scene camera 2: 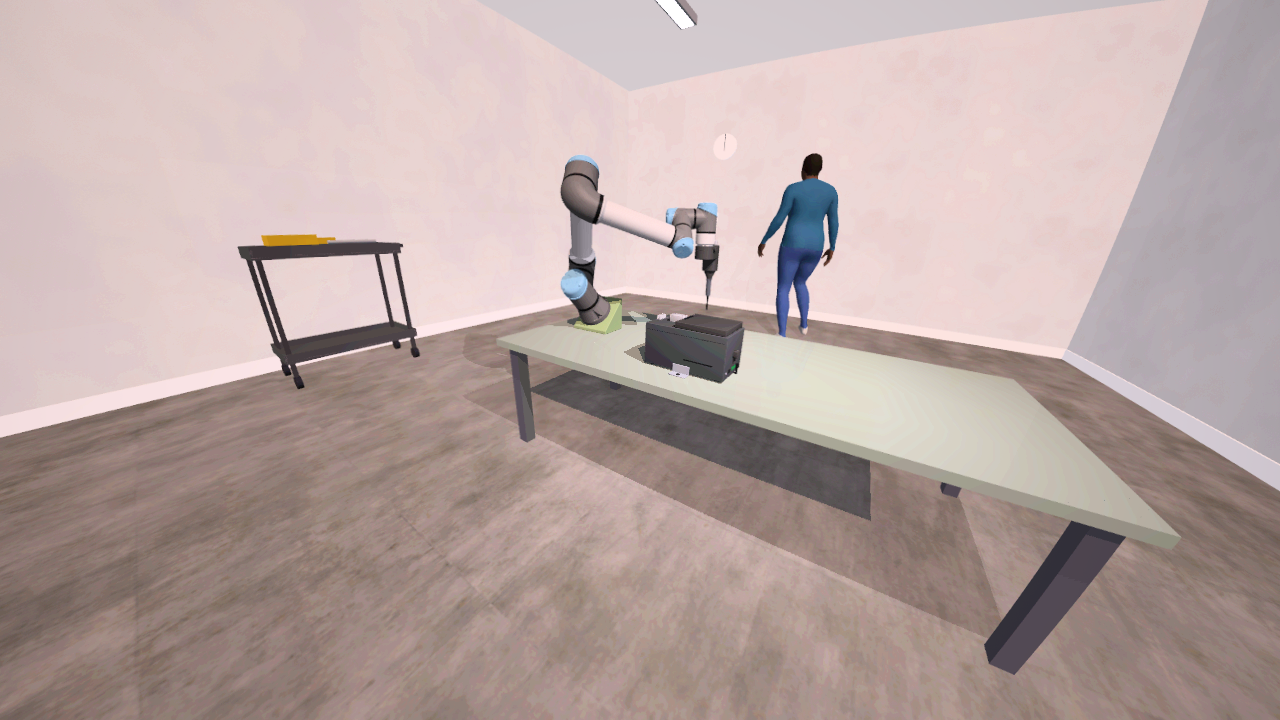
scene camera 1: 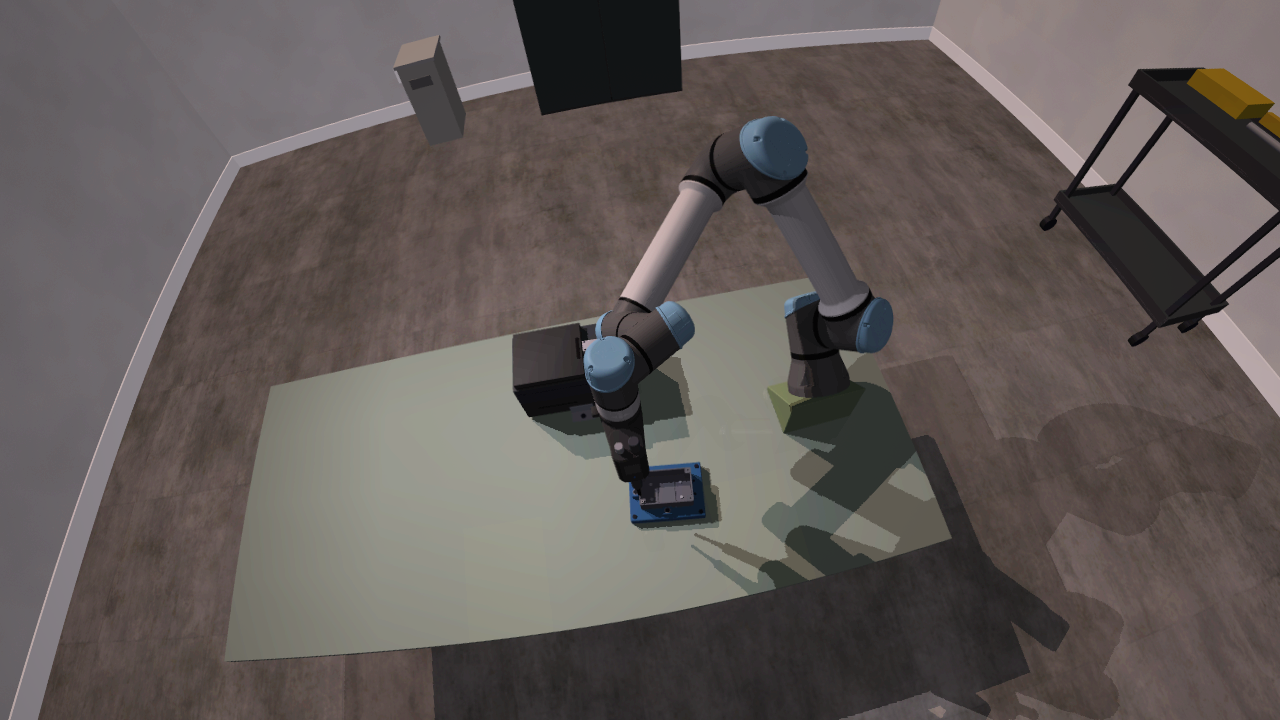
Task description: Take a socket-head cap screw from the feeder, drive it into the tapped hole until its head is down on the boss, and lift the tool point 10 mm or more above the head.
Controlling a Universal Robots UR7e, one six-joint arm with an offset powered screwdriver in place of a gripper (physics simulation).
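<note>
The screwdriver tool [scene camera 1: 638,488] [scene camera 2: 707,306] points down from the arm's wrist. In scene camera 1 its tip is at the left rear corner of a grey open box-shaped part [scene camera 1: 669,488]. The gap between tip and boss is too small to judge. That part sits on a blue fixture plate [scene camera 1: 646,517] on the table. The black screw feeder [scene camera 1: 547,358] [scene camera 2: 684,344] stands behind and left of the fixture in scene camera 1; the arm's wrist covers its right side there. The screw, its head and the tapped hole cannot be made out. The tool has no fingers to read.
The arm's base stands on a green wedge block [scene camera 1: 787,411] [scene camera 2: 612,317] on the pale green table [scene camera 1: 384,501] [scene camera 2: 895,394]. A dark cart [scene camera 1: 1141,255] [scene camera 2: 322,251] stands apart from the table. A person [scene camera 2: 808,214] stands beyond the table. A grey cabinet [scene camera 1: 436,102] is by the wall.
</note>
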